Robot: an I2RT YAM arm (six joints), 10 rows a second.
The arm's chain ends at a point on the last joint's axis. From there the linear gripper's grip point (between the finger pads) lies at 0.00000 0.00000 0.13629 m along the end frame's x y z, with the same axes.
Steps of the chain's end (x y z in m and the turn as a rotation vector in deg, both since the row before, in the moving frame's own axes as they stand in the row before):
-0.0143, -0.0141, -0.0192, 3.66, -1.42, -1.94
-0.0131, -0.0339, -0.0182, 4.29, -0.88, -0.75
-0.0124, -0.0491, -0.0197, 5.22, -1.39, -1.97
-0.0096, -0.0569, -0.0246, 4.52, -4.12, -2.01
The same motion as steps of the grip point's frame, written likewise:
-0.0178, -0.0227, -0.0195, 3.66, -1.42, -1.94
-0.0153, -0.0441, -0.0186, 4.29, -0.88, -0.75
-0.0159, -0.0614, -0.0203, 5.22, -1.39, -1.97
-0.0196, -0.0675, -0.0254, 4.52, -4.12, -2.01

